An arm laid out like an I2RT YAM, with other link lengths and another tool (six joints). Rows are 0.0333 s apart.
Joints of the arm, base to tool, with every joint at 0 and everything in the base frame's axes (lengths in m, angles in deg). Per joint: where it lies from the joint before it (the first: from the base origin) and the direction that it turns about. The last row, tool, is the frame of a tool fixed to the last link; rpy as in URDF.
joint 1: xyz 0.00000 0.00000 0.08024 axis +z
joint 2: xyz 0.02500 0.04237 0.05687 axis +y
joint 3: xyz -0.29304 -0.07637 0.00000 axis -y
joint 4: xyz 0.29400 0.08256 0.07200 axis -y
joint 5: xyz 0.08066 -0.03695 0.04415 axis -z
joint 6: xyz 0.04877 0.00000 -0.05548 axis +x
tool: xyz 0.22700 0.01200 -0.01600 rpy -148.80 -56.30 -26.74
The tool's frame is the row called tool.
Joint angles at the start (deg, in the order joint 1, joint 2, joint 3, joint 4, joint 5, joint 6):
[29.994 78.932 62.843 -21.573 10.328 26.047]
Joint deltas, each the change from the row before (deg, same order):
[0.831 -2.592 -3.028 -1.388 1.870 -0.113]
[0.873 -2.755 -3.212 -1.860 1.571 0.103]
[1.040 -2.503 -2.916 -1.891 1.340 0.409]
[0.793 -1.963 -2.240 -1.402 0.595 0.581]
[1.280 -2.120 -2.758 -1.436 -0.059 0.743]
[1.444 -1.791 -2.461 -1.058 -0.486 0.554]
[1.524 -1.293 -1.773 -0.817 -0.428 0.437]
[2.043 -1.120 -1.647 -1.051 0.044 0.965]
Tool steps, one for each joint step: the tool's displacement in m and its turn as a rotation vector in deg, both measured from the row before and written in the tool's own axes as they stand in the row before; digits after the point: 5 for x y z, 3 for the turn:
[-0.01718 0.01790 -0.00001 -2.257 -0.413 0.162]
[-0.02062 0.01980 0.00197 -2.316 -0.950 0.202]
[-0.02067 0.01742 0.00344 -2.006 -1.110 0.163]
[-0.01646 0.01188 0.00351 -1.100 -1.044 0.161]
[-0.02313 0.01025 0.00772 -0.826 -1.903 -0.353]
[-0.02231 0.00588 0.00864 -0.426 -1.991 -0.852]
[-0.01851 0.00196 0.00731 -0.239 -1.666 -1.049]
[-0.01955 0.00184 0.00800 -0.448 -1.656 -0.880]

